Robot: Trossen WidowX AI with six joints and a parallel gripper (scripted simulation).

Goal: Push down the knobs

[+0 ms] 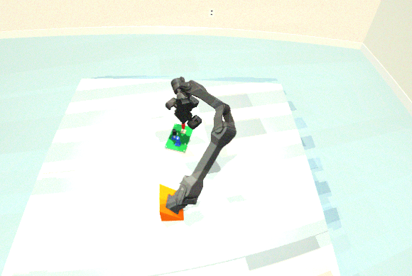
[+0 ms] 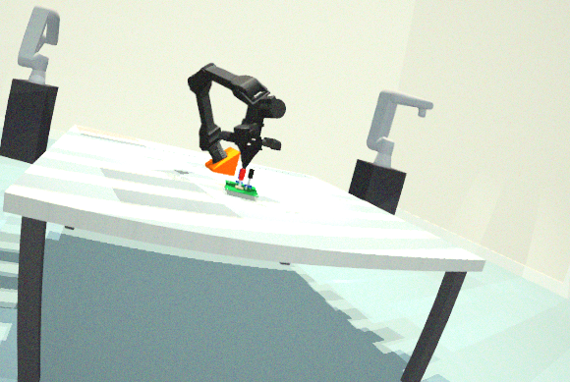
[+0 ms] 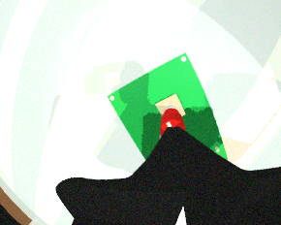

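The blue knob lies 80 mm behind my gripper tip, 30 mm below it and 10 mm to the left of it. Also, from my gripper tip: red knob (10 mm below).
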